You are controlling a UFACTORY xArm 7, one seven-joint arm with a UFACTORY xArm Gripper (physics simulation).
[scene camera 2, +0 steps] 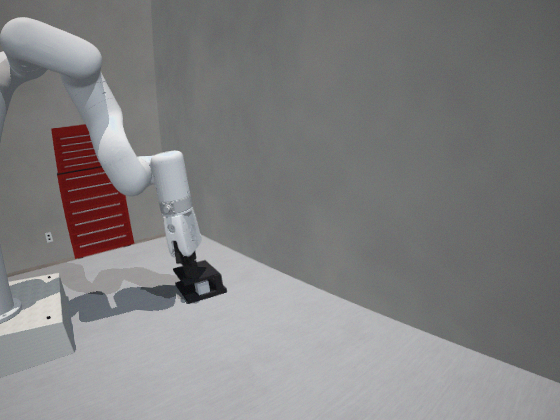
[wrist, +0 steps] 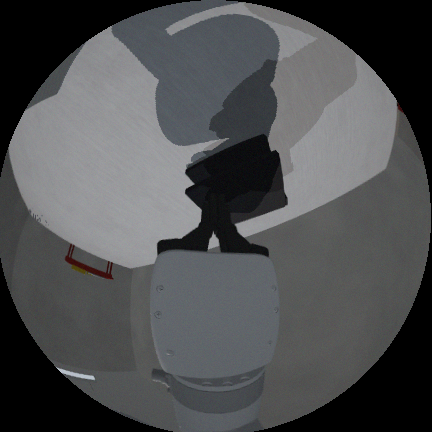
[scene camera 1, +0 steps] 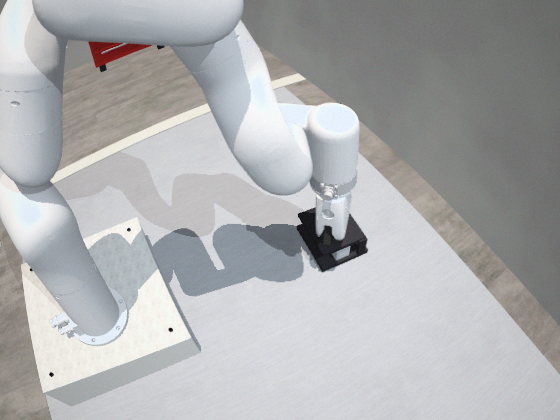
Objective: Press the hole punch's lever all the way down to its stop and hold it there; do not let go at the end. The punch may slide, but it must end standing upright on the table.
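Frame: origin at the arm's base, x down, y ahead, z right, level; centimetres.
Seen in the pictures: gripper, fingertip midpoint: [scene camera 2: 192, 276] [wrist: 214, 201] [scene camera 1: 331, 240]; arm's base at its link origin: [scene camera 1: 98, 316].
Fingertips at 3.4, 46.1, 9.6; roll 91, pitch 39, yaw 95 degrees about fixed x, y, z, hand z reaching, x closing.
Pixels of each thing's middle, then the offset from my fingertips to it, as dx, dy, dz. "spot": a spot on its surface instead. Level surfaces: height alone.
- black hole punch at the middle of its body: [wrist: 240, 187] [scene camera 1: 332, 232] [scene camera 2: 198, 279] +2.8, +2.8, -2.7
- pale block at a spot on its surface: [scene camera 1: 343, 253] [scene camera 2: 203, 288] spot: +2.9, +1.2, +2.4
- table at its surface level: dx +5.6
The black hole punch [scene camera 1: 345, 260] [scene camera 2: 207, 296] [wrist: 235, 154] stands upright on the table, turned at an angle. Its lever [scene camera 1: 354, 233] [scene camera 2: 209, 270] [wrist: 257, 182] is low over the base, with a dark gap between them at the left side in the scene camera 2 view. Whether it is at its stop cannot be told. A pale block [scene camera 1: 343, 253] [scene camera 2: 202, 287] shows inside the punch. My gripper [scene camera 1: 328, 241] [scene camera 2: 192, 273] [wrist: 214, 201] is shut and empty, pointing down, its black fingertips at the lever's top. Their exact contact is hard to see, black on black.
The pale mounting block [scene camera 1: 165, 345] [scene camera 2: 35, 345] of the arm stands on the table [scene camera 1: 320, 350] [scene camera 2: 280, 360] to the left of the punch. The wall [scene camera 1: 450, 125] [scene camera 2: 375, 175] rises beyond the table's far edge. A red cabinet [scene camera 2: 95, 200] stands at the back.
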